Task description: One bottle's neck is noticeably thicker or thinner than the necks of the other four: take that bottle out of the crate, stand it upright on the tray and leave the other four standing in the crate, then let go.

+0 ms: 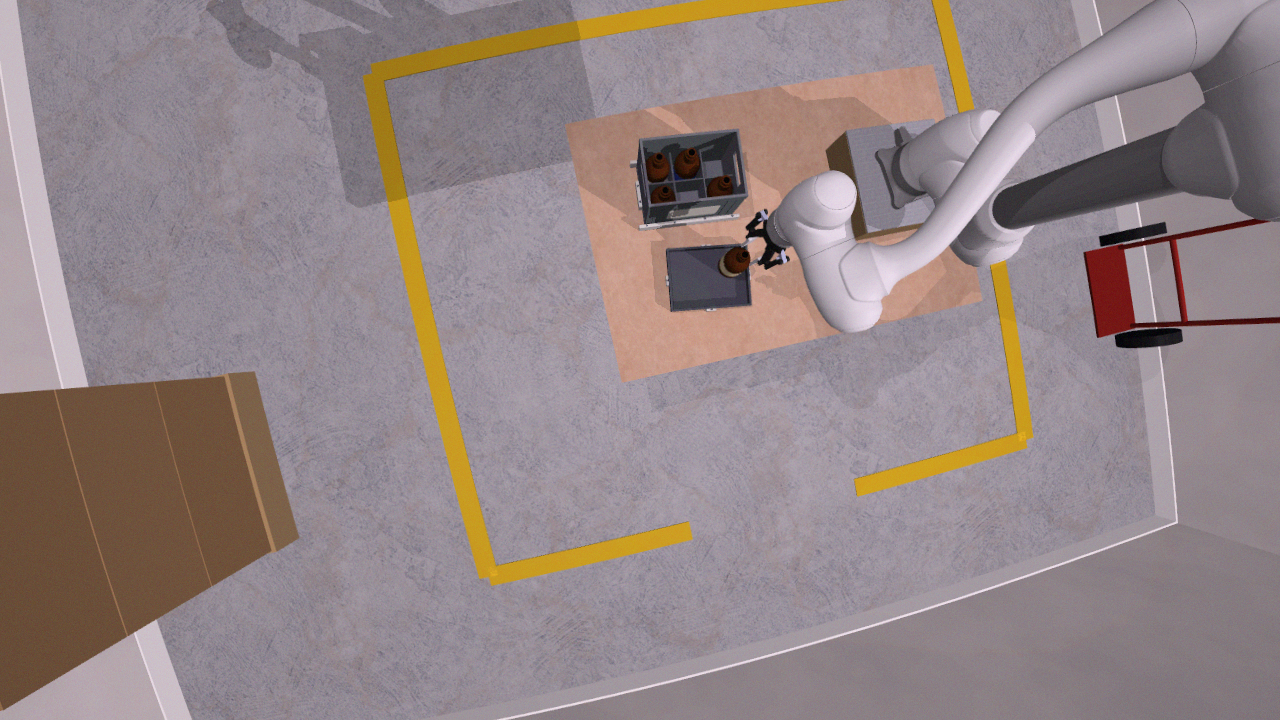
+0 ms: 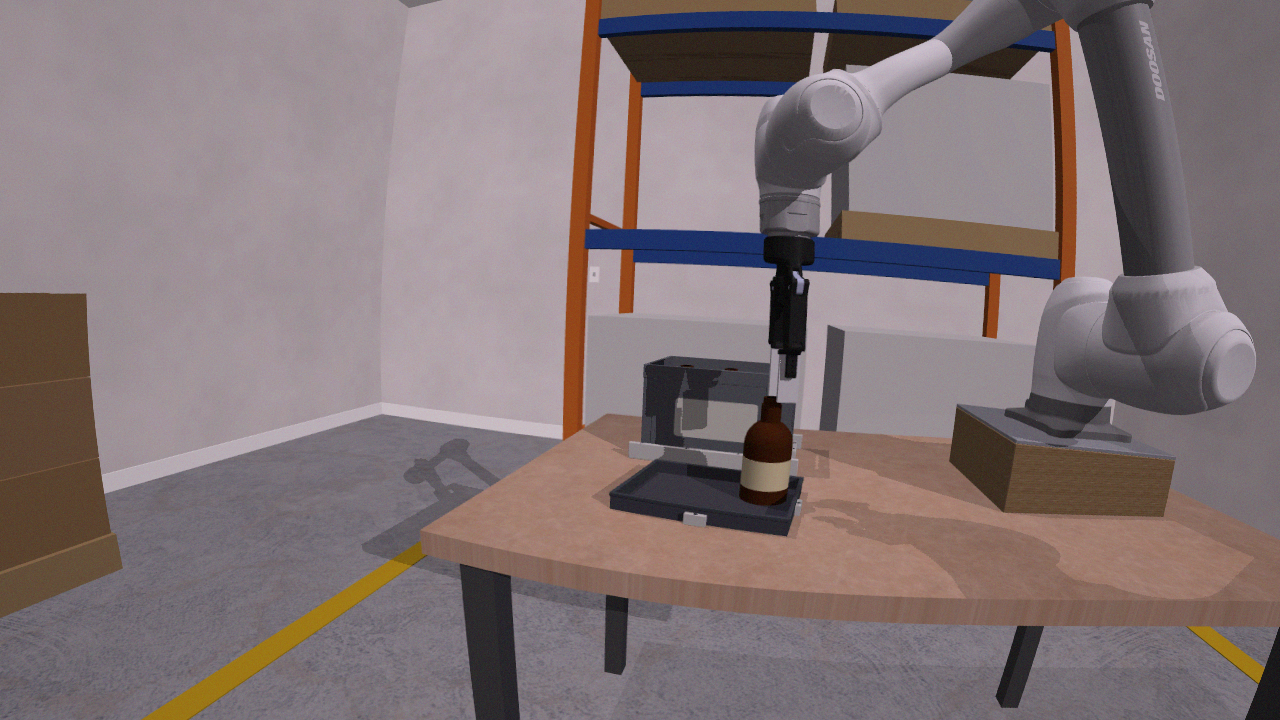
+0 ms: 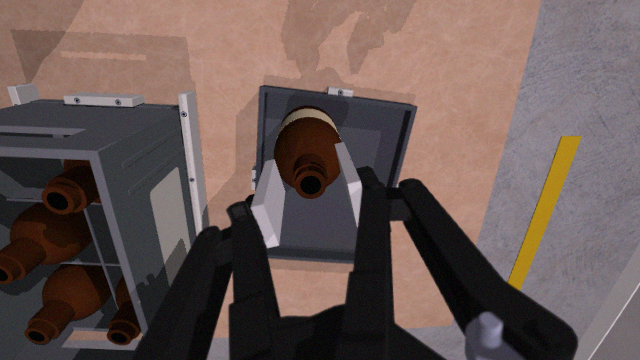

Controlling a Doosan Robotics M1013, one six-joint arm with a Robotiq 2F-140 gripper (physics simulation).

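A brown bottle with a cream label stands upright on the dark tray, near its end closest to the arm. My gripper points down at the bottle's neck. Its light finger pads stand on either side of the neck with gaps showing; it is open and holds nothing. The other brown bottles stand in the grey crate; their lower parts are hidden by its walls and dividers.
The crate stands beside the tray on the wooden table, with pale rails along its base. The arm's base stands on a wooden block. An orange and blue shelf rack stands behind the table.
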